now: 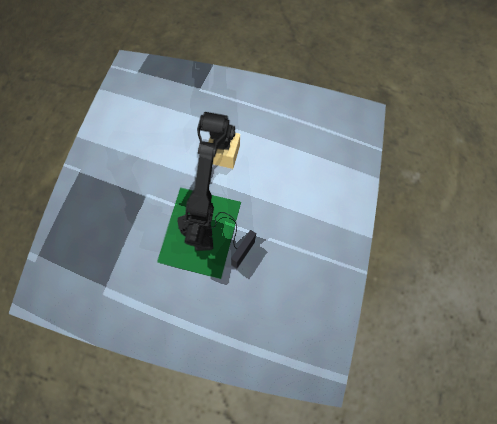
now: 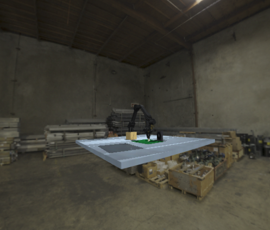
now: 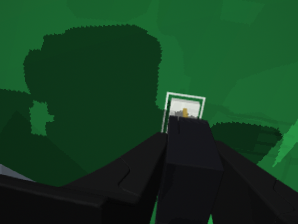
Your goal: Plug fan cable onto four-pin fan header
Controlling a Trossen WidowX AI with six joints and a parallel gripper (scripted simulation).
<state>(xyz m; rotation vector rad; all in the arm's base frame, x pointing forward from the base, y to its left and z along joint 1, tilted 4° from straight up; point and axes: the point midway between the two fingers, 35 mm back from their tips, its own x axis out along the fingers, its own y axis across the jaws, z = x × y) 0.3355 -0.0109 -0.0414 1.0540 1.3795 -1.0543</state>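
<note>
Now: gripper tip 10 mm to the right of the black plug and 10 mm below it. The rest, counted from my gripper tip: green board (20 mm to the right, 60 mm below); then fan (50 mm ahead, 140 mm to the left, 20 mm above).
</note>
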